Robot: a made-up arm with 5 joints.
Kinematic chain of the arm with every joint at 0, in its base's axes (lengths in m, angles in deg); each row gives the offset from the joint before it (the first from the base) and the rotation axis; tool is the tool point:
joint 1: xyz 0 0 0.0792 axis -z
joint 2: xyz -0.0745 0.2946 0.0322 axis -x
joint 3: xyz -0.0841 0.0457 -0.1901 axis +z
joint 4: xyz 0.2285 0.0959 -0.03 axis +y
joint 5: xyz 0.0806 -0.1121 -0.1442 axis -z
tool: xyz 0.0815 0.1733 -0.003
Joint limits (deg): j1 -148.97..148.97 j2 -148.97..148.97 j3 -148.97..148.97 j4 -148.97..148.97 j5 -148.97..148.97
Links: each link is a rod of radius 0.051 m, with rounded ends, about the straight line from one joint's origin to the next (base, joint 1, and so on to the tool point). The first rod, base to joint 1, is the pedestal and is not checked.
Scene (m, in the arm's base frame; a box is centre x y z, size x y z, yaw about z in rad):
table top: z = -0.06
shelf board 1: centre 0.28 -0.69 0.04 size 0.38 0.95 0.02 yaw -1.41
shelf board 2: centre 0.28 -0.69 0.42 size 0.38 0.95 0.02 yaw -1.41
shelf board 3: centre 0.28 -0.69 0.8 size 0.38 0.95 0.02 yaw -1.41
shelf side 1: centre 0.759 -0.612 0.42 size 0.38 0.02 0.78 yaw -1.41
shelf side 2: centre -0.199 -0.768 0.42 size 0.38 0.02 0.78 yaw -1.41
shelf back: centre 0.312 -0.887 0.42 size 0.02 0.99 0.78 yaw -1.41
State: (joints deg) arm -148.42 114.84 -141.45 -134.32 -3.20
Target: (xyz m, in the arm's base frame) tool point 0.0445 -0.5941 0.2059
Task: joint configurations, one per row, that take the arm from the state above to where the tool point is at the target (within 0.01 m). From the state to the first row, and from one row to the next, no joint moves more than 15 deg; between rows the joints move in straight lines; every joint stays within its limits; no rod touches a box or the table.
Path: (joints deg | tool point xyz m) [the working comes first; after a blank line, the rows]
Joints at the target: -148.97 146.05 -148.97 -110.71 17.41
Straight joint move there: clear.

1: -148.60 125.24 -143.96 -126.45 3.67 | 0.0052 -0.5036 0.2877
2: -148.79 135.64 -146.46 -118.58 10.54 | 0.0191 -0.5534 0.2495
3: -148.97 146.05 -148.97 -110.71 17.41 | 0.0445 -0.5941 0.2059

